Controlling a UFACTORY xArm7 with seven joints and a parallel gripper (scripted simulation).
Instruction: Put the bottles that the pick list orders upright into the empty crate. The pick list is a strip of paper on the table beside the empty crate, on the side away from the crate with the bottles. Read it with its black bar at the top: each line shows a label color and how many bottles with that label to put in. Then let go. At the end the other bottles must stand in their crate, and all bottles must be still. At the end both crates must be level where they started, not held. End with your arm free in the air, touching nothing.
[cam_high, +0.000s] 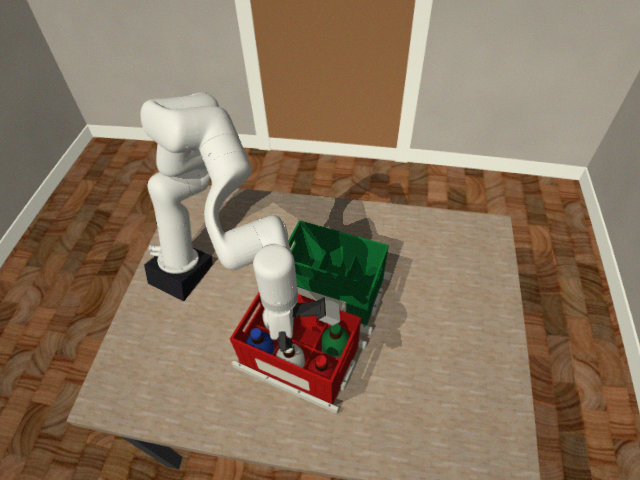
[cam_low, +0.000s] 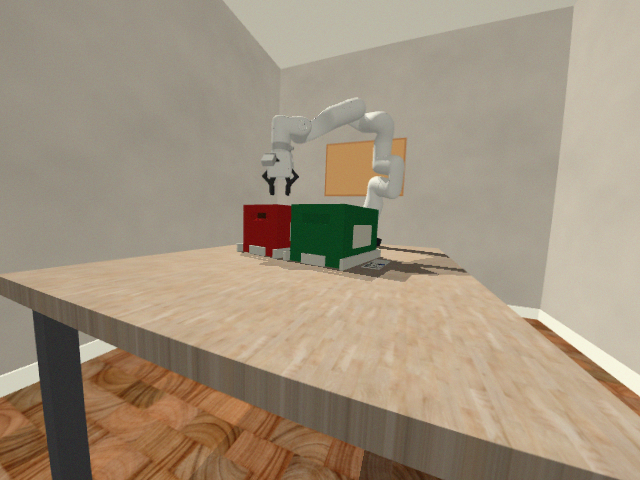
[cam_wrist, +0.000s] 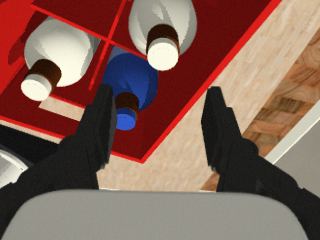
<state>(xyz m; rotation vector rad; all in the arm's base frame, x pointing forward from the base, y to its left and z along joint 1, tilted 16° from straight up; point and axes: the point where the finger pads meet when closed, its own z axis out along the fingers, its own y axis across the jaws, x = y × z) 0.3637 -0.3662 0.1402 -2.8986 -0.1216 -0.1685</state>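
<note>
Now: hand 2 cm short of the red crate, 4 cm to the right of it and 16 cm above it. The rest, counted from my hand: red-labelled bottle: 8 cm ahead, 3 cm to the right, 15 cm below; green-labelled bottle: 11 cm ahead, 5 cm to the left, 15 cm below; blue-labelled bottle: 8 cm behind, 3 cm to the left, 15 cm below.
</note>
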